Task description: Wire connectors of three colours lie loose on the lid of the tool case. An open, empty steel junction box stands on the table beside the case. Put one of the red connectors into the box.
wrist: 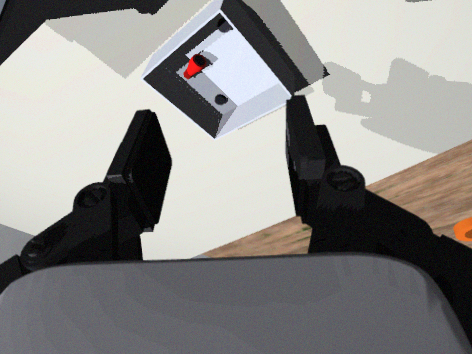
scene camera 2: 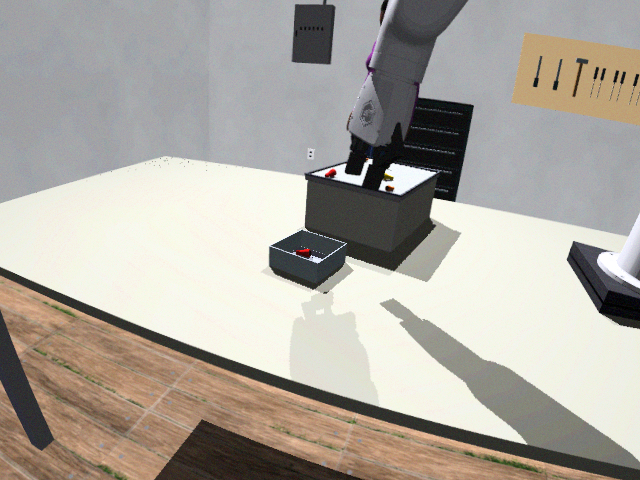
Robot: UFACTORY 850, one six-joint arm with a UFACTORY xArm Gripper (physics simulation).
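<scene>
A red connector [scene camera 2: 303,252] [wrist: 194,67] lies inside the open steel junction box [scene camera 2: 292,267] [wrist: 260,45], near one wall. The box stands on the table beside the tool case [scene camera 2: 351,217]. My gripper [scene camera 2: 362,178] [wrist: 223,130] is open, with nothing between its fingers. It hangs high above the table, well clear of the box; in the scene view its fingers overlap the case's front edge. On the lid, another red connector [scene camera 2: 330,173] lies at the left, and a yellow connector [scene camera 2: 388,176] and an orange connector [scene camera 2: 389,188] lie at the right. The fingers hide part of the lid.
The pale table [scene camera 2: 155,248] carries the robot's dark base [scene camera 2: 586,273] at the right. A black drawer cabinet [scene camera 2: 444,139] stands behind the case. The table's front edge borders the wooden floor [scene camera 2: 129,392] [wrist: 425,185]. An orange object [wrist: 465,229] shows at the wrist view's right edge.
</scene>
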